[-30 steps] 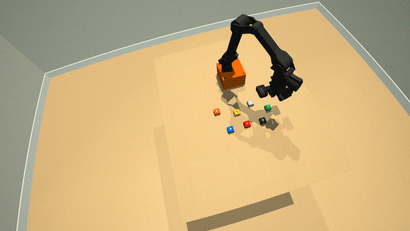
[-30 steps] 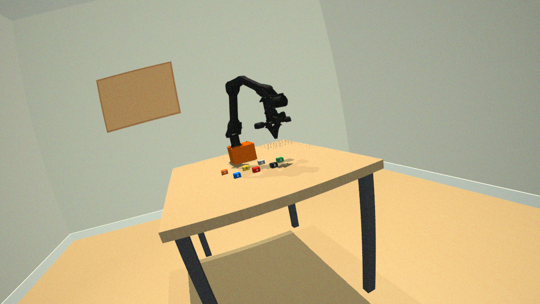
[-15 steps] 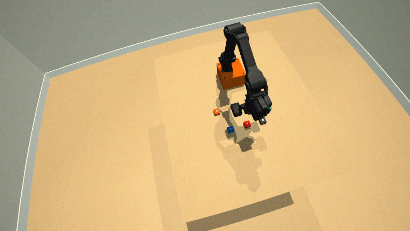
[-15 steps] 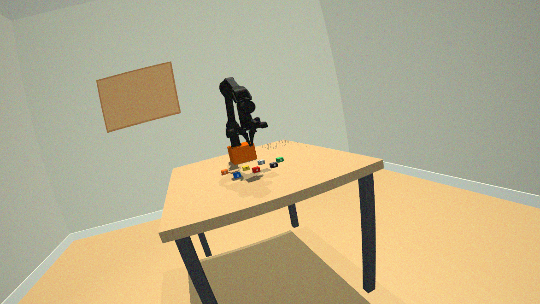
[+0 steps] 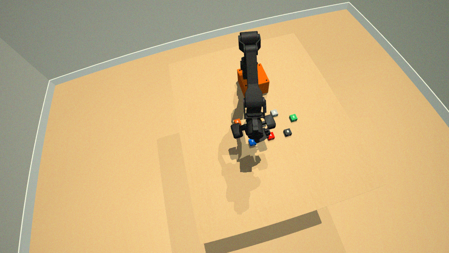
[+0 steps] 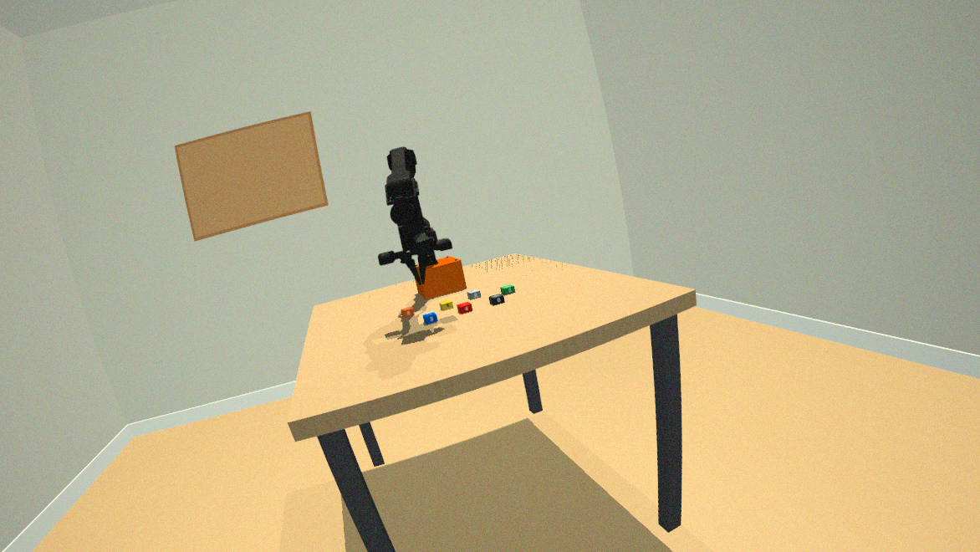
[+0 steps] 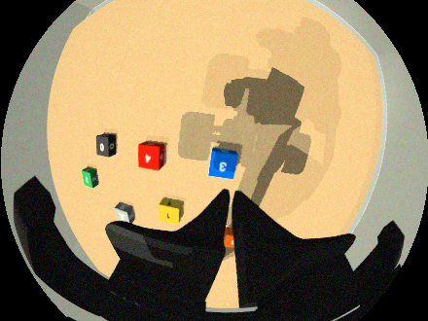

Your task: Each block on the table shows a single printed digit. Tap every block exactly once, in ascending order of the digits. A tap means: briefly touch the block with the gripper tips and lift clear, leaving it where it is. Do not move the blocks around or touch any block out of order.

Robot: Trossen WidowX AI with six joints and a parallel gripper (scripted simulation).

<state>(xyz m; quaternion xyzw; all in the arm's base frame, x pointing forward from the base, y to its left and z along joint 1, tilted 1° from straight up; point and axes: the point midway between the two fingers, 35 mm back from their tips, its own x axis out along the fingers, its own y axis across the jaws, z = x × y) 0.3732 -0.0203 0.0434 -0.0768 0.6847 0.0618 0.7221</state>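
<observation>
Right now my gripper tip is 9 cm above the blue block and 1 cm past it. From my gripper tip the other things lie so: yellow block (11 cm behind, 9 cm below, 5 cm to the left); then red block (10 cm to the left, 9 cm below, 3 cm behind); then orange block (13 cm behind, 9 cm below, 6 cm to the right).
</observation>
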